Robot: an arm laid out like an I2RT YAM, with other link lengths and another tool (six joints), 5 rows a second.
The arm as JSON. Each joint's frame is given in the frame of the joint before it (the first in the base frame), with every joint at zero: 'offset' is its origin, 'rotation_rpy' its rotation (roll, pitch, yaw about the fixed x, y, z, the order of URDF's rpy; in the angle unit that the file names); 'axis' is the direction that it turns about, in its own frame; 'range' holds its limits. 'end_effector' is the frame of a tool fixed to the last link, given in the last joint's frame.
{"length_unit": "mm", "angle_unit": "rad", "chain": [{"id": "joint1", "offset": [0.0, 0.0, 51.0], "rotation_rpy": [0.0, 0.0, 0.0], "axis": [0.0, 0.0, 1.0], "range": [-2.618, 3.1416]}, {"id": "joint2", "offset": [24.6, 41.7, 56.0], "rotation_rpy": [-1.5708, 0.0, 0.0], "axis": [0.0, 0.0, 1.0], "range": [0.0, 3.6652]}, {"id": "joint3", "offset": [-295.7, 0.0, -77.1], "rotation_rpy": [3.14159, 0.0, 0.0], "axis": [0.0, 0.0, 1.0], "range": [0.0, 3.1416]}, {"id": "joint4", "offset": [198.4, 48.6, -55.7], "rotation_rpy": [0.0, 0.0, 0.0], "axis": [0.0, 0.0, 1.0], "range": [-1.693, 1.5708]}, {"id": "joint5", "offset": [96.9, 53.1, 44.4], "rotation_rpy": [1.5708, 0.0, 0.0], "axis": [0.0, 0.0, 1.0], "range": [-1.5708, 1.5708]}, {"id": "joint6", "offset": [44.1, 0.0, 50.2], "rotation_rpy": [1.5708, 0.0, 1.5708], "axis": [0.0, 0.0, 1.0], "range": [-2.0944, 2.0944]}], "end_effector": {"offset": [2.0, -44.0, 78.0], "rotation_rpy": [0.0, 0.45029, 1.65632]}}
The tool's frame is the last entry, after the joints.
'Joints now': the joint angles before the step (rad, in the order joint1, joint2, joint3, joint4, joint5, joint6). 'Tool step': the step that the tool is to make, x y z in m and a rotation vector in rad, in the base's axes. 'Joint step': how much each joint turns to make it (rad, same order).
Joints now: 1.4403 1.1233 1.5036 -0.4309 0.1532 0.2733
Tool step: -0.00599 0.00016 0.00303 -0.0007 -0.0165 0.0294
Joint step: 0.0114 -0.0008 0.0118 -0.0087 -0.0171 -0.0175
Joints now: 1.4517 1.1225 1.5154 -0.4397 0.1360 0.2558
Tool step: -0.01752 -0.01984 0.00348 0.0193 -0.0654 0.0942
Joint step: 0.0084 -0.0721 -0.0381 -0.0011 -0.0838 -0.0656
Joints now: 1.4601 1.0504 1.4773 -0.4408 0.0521 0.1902
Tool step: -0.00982 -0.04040 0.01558 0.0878 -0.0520 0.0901
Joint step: -0.0766 -0.1026 -0.0302 0.0213 -0.1678 -0.0329
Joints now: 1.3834 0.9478 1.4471 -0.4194 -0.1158 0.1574
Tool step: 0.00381 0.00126 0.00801 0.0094 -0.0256 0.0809
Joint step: -0.1358 0.0320 0.0306 0.0163 -0.2178 -0.0035
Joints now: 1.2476 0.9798 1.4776 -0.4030 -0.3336 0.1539
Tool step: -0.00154 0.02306 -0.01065 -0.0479 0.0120 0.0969
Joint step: -0.0183 0.0576 -0.0031 0.0130 -0.1152 0.0042
